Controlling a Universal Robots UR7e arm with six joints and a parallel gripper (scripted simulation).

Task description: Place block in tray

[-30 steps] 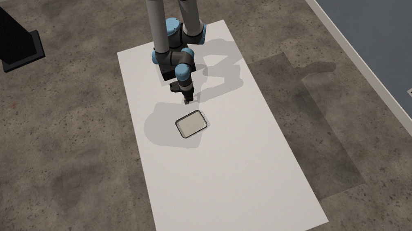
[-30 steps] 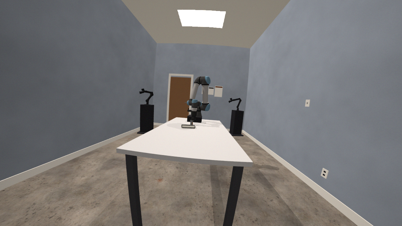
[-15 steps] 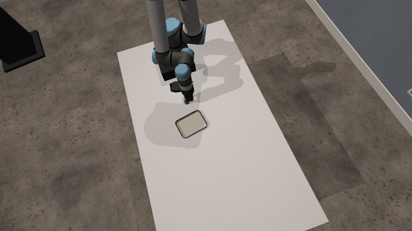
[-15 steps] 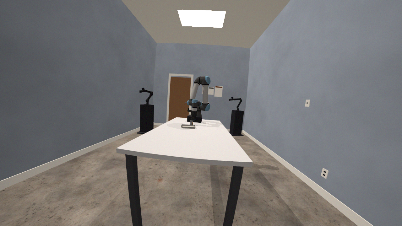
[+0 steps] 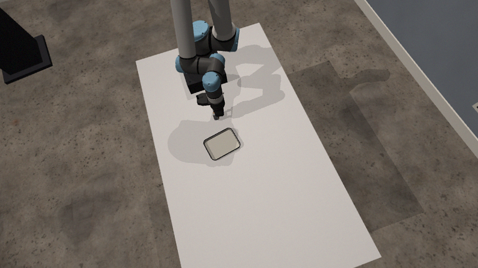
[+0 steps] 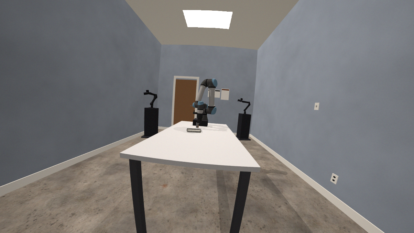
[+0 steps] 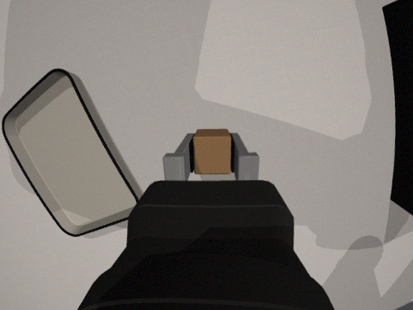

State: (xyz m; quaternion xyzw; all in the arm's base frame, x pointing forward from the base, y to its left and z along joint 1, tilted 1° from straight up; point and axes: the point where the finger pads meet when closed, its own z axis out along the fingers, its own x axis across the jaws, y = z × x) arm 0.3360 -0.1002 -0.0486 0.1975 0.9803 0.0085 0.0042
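Right now the white tray is 160 mm ahead of my hand, 50 mm to the right of it and 20 mm below it. Round my hand: small brown block right at my hand.
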